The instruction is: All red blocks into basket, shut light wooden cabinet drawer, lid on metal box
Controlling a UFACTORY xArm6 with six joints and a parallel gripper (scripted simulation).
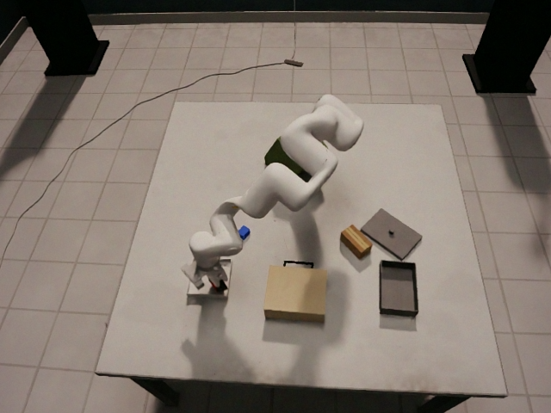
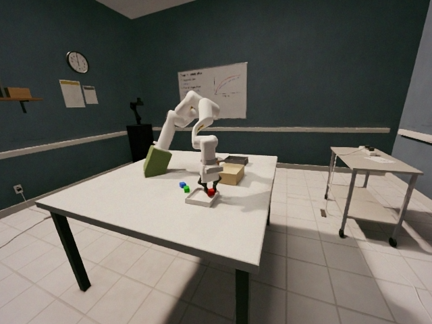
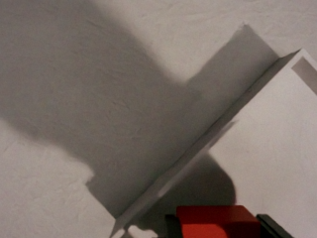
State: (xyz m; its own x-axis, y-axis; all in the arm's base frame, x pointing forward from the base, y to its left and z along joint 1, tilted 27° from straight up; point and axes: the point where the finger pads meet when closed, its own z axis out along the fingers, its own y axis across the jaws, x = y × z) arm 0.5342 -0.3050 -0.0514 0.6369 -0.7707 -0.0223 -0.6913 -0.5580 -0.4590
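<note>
Now: hand 3 cm to the left of the white basket, 3 cm past it and 3 cm above it. The rest, counted from my hand: blue block (22 cm behind, 8 cm to the left, 3 cm below); then light wooden cabinet (28 cm to the left, 3 cm ahead, 1 cm below); then drawer (28 cm to the left, 2 cm ahead, 1 cm below).
</note>
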